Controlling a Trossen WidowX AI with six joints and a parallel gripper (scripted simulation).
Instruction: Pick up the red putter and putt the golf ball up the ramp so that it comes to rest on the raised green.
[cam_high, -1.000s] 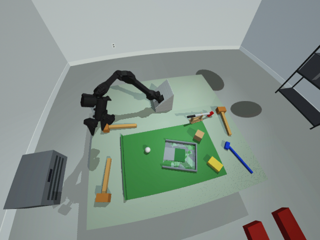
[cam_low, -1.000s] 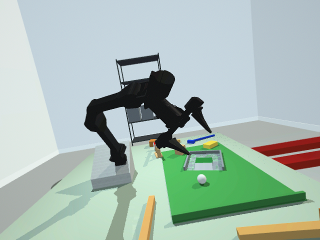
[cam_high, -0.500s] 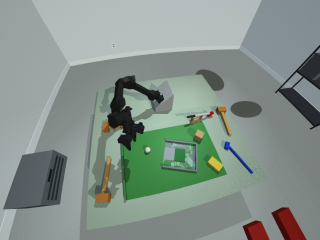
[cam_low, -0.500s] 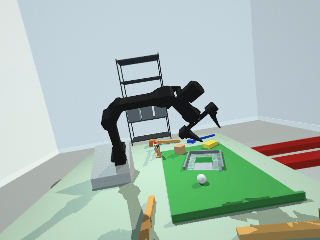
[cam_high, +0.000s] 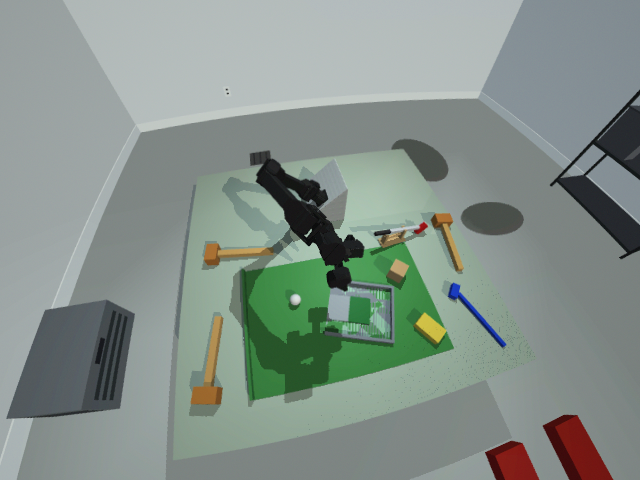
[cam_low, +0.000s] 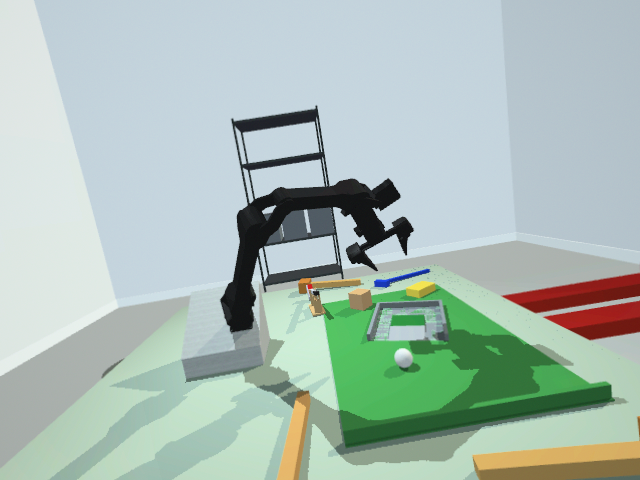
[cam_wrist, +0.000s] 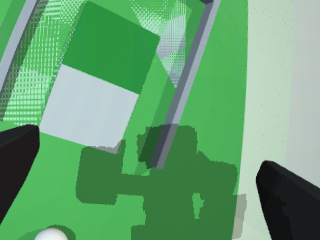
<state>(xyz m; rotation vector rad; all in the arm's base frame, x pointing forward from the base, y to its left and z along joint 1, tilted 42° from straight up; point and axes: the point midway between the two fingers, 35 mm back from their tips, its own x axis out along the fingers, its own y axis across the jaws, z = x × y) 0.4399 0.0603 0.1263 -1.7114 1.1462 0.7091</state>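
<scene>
The red putter is 35 cm to the left of my gripper tip, 24 cm behind it and 16 cm below it. The rest, counted from my gripper tip: yellow block (30 cm to the left, 20 cm below, 18 cm ahead); tan cube (26 cm to the left, 19 cm below, 7 cm behind); white golf ball (19 cm below, 16 cm to the right, 4 cm behind).
</scene>
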